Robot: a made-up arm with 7 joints. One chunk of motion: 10 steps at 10 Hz.
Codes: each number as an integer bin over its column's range. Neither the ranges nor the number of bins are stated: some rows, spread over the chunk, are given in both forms.
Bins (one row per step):
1: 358 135 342 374 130 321 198
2: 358 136 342 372 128 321 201
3: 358 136 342 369 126 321 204
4: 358 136 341 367 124 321 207
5: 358 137 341 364 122 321 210
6: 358 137 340 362 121 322 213
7: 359 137 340 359 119 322 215
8: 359 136 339 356 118 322 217
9: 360 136 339 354 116 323 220
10: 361 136 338 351 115 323 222
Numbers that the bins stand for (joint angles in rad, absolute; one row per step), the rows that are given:
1: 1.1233 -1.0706 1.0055 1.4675 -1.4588 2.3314 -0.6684
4: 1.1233 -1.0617 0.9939 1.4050 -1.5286 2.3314 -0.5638
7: 1.1342 -1.0528 0.9823 1.3336 -1.5867 2.3430 -0.4708
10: 1.1562 -1.0617 0.9590 1.2622 -1.6332 2.3546 -0.3894
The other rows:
2: 1.1233 -1.0617 1.0055 1.4496 -1.4821 2.3314 -0.6335
3: 1.1233 -1.0617 1.0055 1.4228 -1.5053 2.3314 -0.5986
5: 1.1233 -1.0528 0.9939 1.3782 -1.5518 2.3314 -0.5289
6: 1.1233 -1.0528 0.9823 1.3604 -1.5635 2.3430 -0.4940
8: 1.1342 -1.0617 0.9706 1.3068 -1.5983 2.3430 -0.4475
9: 1.1452 -1.0617 0.9706 1.2890 -1.6216 2.3546 -0.4127

